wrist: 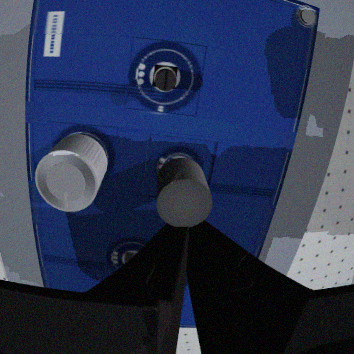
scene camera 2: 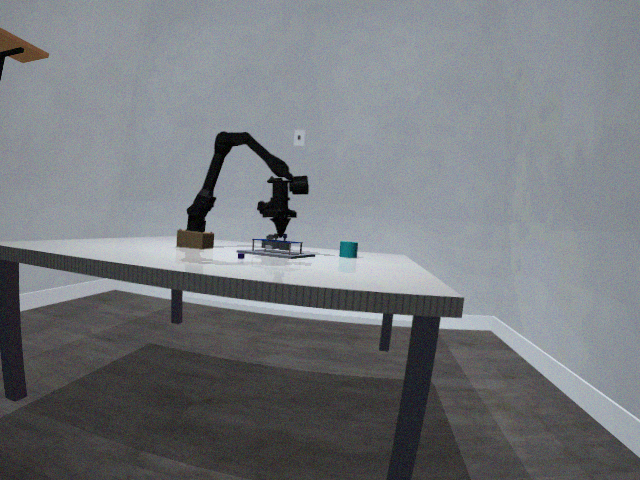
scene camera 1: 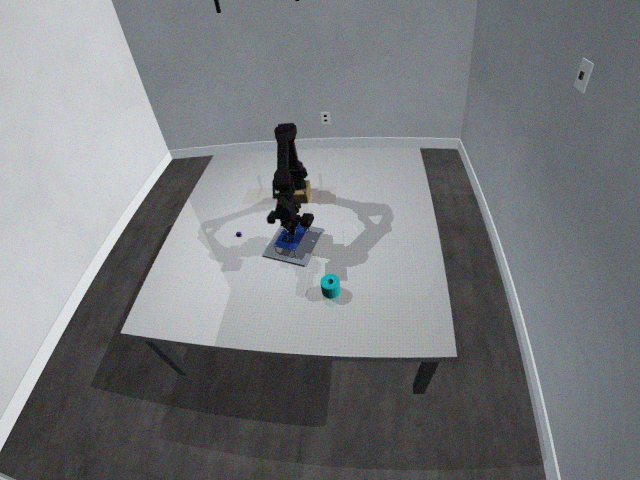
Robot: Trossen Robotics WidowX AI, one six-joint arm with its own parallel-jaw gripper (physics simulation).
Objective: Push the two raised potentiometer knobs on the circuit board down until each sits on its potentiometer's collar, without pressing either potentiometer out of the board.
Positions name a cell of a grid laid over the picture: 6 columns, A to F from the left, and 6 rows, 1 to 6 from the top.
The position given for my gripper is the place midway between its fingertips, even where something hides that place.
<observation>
In view: my gripper (scene camera 2: C3) and a dark grey knob (wrist: D4).
My gripper also shows in the wrist view (wrist: D4).
</observation>
